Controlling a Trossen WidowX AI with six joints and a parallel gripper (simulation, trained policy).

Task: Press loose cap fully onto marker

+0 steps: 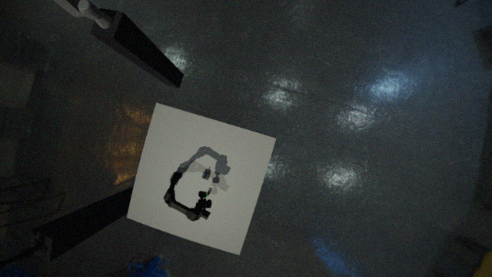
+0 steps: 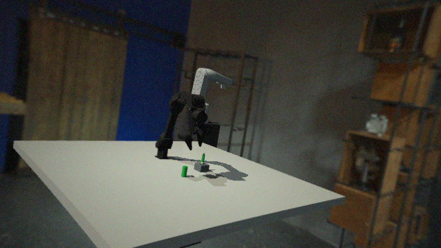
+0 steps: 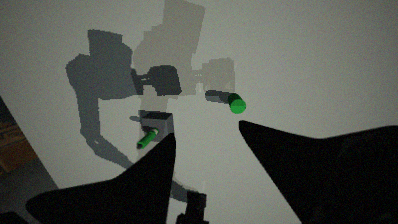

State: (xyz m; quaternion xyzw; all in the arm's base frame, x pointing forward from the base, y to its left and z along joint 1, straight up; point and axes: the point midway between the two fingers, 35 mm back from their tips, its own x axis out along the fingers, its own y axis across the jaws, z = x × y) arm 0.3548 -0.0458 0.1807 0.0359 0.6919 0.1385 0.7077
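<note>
My gripper tip is now 12 cm above the green cap and 5 cm to the left of it. The rest, counted from my gripper tip: holder block: 13 cm to the left, 13 cm below, 7 cm behind.
</note>
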